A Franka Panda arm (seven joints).
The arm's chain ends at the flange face. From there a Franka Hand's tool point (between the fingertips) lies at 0.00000 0.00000 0.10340 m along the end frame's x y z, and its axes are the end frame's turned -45 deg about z.
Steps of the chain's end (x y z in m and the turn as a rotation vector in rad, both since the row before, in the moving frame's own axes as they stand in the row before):
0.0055, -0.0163, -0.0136, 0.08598, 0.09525, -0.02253
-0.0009, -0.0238, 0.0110, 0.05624, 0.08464, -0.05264
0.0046, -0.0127, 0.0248, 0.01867, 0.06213, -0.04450
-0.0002, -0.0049, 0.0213, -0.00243, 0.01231, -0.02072
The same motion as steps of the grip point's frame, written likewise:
0.0286, -0.0071, -0.0145, -0.00655, 0.12815, -0.02253
0.0265, -0.0157, 0.0105, -0.02008, 0.09962, -0.05264
0.0182, -0.0027, 0.0246, -0.03073, 0.05713, -0.04450
0.0041, -0.0025, 0.0213, -0.01042, 0.00699, -0.02072

